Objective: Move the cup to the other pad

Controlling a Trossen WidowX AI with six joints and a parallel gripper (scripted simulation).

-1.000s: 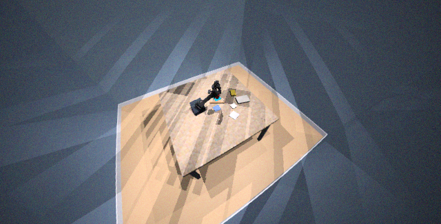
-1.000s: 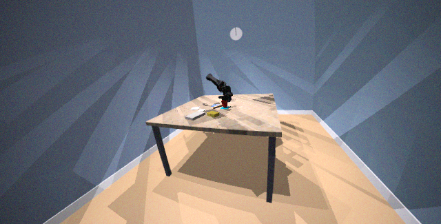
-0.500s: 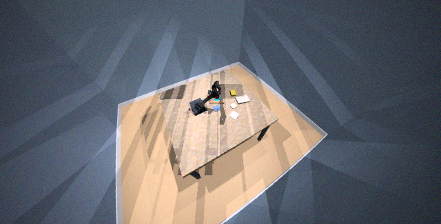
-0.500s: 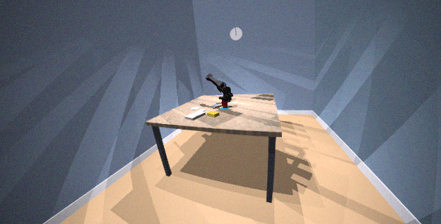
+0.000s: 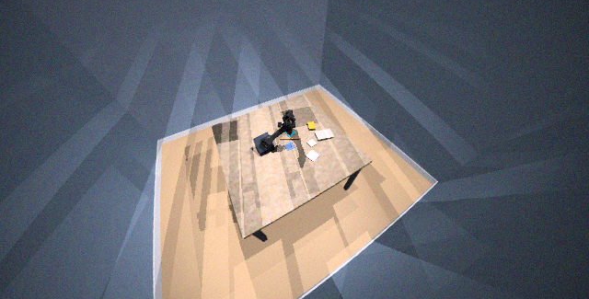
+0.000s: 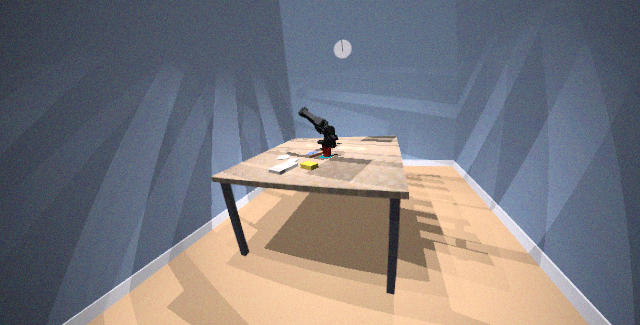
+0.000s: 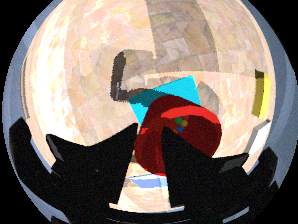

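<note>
Now: the red cup 20 mm to the right of my gripper tip and 20 mm ahead of it. From my gripper tip the other things lie so: brown stick: 90 mm to the right, 40 mm below, 40 mm behind; then blue pad: 170 mm to the right, 90 mm behind, 50 mm below; then cyan pad: 50 mm below, 20 mm to the right, 20 mm ahead.
</note>
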